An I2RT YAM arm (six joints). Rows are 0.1 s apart.
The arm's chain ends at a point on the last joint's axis. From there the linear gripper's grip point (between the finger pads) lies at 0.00 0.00 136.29 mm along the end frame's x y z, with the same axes.
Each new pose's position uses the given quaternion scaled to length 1; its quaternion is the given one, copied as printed.
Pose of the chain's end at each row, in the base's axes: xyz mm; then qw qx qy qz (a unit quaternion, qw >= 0):
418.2 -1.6 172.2 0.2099 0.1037 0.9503 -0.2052
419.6 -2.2 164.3 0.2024 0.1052 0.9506 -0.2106
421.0 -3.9 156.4 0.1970 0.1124 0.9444 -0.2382
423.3 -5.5 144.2 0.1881 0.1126 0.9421 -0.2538
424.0 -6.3 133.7 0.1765 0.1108 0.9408 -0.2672
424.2 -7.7 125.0 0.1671 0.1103 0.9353 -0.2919
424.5 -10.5 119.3 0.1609 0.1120 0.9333 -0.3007
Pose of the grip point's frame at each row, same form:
466.8 -60.7 59.4 0.2099 0.1037 0.9503 -0.2052
466.0 -62.6 51.3 0.2024 0.1052 0.9506 -0.2106
464.4 -71.2 46.2 0.1970 0.1124 0.9444 -0.2382
463.8 -76.4 35.1 0.1881 0.1126 0.9421 -0.2538
461.2 -80.2 25.4 0.1765 0.1108 0.9408 -0.2672
458.0 -87.1 19.5 0.1671 0.1103 0.9353 -0.2919
456.3 -91.9 14.7 0.1609 0.1120 0.9333 -0.3007

